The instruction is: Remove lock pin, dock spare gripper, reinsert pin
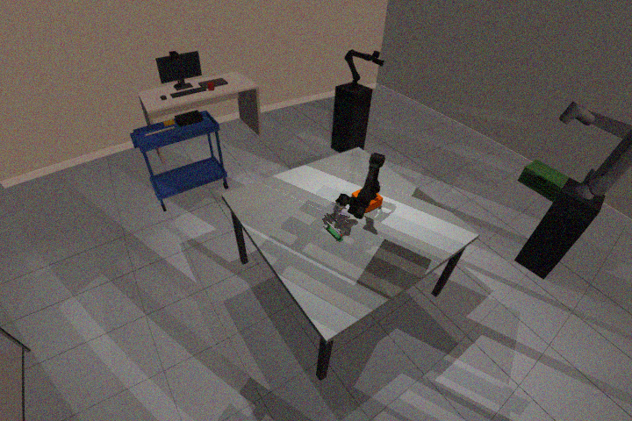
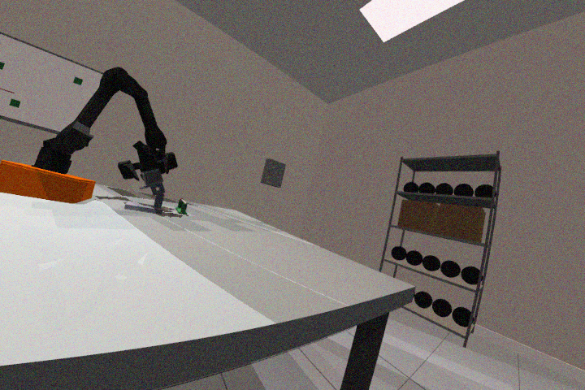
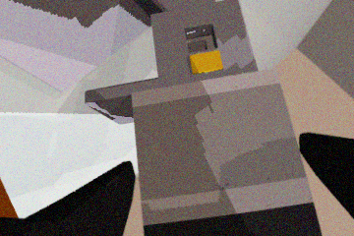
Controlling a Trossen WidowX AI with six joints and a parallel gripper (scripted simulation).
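My gripper tip is 1 cm to the right of the spare gripper. From my gripper tip the other things lie so: grey mount (1 cm ahead, 2 cm to the left, 7 cm below); then green bracket (14 cm ahead, 11 cm to the left, 10 cm below).
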